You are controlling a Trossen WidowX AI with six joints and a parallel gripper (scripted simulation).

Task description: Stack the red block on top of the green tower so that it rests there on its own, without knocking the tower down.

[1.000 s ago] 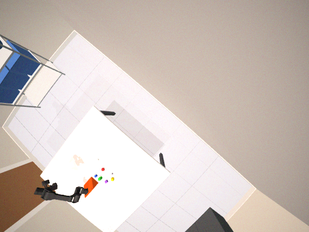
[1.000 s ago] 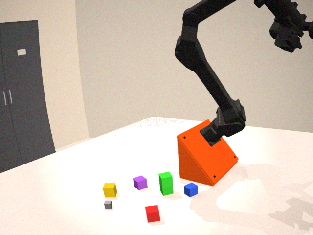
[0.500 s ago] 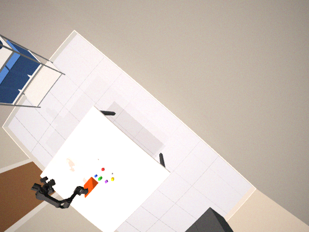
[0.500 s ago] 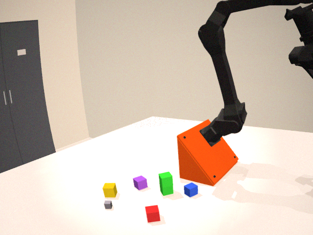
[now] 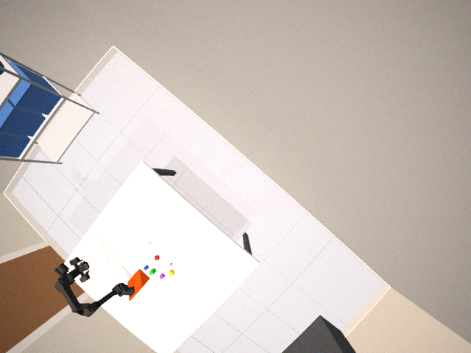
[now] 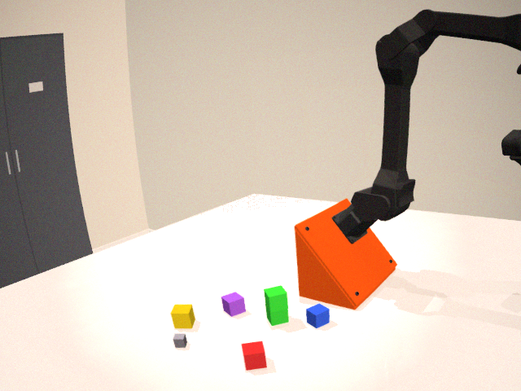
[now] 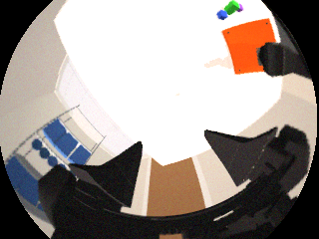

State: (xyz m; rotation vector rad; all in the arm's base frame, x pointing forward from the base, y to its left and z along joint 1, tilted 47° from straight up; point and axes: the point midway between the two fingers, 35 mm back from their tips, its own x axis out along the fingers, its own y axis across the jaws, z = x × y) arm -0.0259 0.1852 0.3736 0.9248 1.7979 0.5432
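Now: the red block 35 cm ahead of my gripper tip, 37 cm to the right of it and 17 cm below it. From my gripper tip the other things lie so: blue block: 22 cm ahead, 36 cm to the right, 18 cm below; purple cube: 26 cm ahead, 50 cm to the right, 17 cm below; small grey block: 39 cm ahead, 49 cm to the right, 18 cm below.
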